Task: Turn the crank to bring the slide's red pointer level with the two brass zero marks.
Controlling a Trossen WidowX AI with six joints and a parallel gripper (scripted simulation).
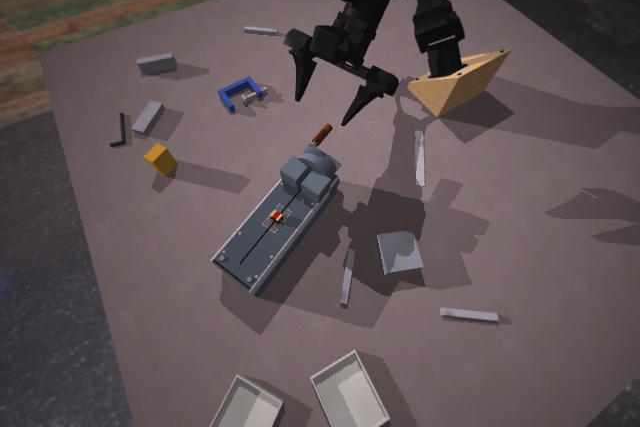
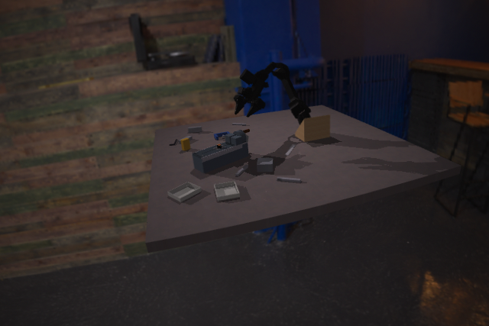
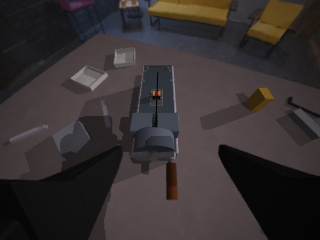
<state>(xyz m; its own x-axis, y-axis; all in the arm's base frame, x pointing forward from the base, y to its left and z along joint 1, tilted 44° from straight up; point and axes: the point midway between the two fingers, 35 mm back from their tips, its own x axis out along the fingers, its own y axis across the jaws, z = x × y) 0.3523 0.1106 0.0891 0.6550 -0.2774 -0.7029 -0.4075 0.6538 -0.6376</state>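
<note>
Right now my gripper tip is 2 cm past the brown crank handle, 1 cm to the left of it and 9 cm above it. Also, from my gripper tip: grey block: 3 cm behind, 24 cm to the left, 17 cm below; blue clamp: 5 cm ahead, 28 cm to the right, 18 cm below; red pointer: 14 cm ahead, 8 cm to the left, 11 cm below.
</note>
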